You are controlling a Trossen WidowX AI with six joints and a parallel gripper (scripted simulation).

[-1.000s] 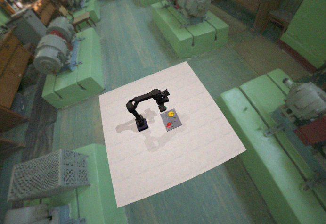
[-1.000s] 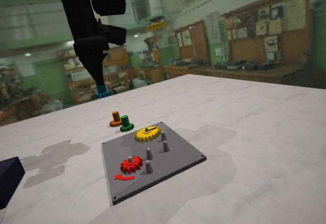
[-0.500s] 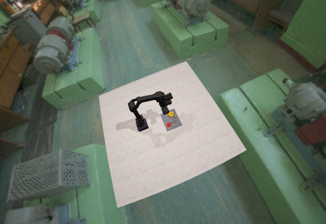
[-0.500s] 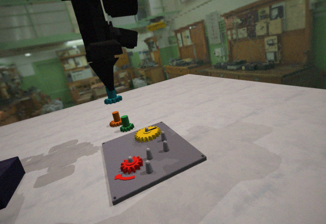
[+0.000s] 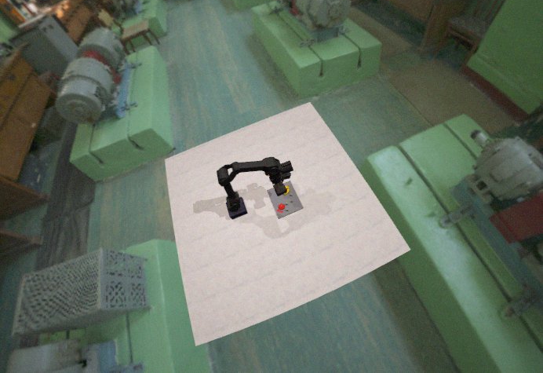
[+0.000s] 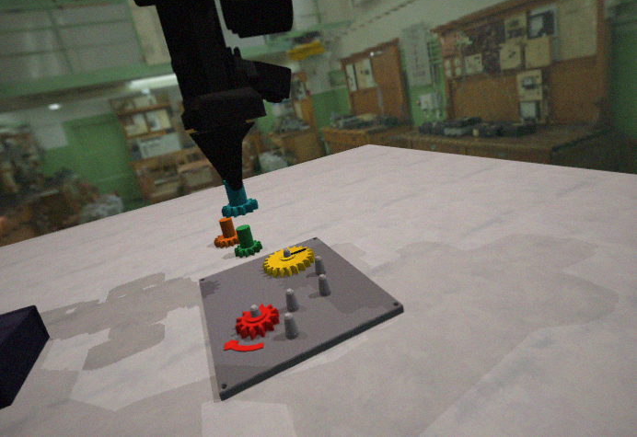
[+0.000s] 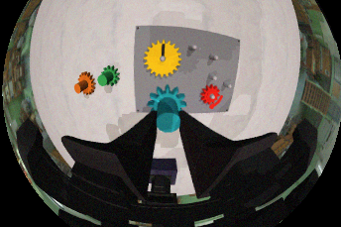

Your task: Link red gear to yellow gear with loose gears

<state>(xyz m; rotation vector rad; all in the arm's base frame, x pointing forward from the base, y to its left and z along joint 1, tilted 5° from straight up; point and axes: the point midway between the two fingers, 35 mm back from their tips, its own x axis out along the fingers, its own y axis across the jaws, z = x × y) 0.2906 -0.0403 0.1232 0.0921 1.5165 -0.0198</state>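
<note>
My gripper tip is now 3 cm past the red gear, 9 cm to the left of it and 11 cm above it. The rest, counted from my gripper tip: yellow gear: 4 cm ahead, 11 cm below; then green gear: 2 cm ahead, 11 cm to the left, 11 cm below; then teal gear: 1 cm below.
</note>
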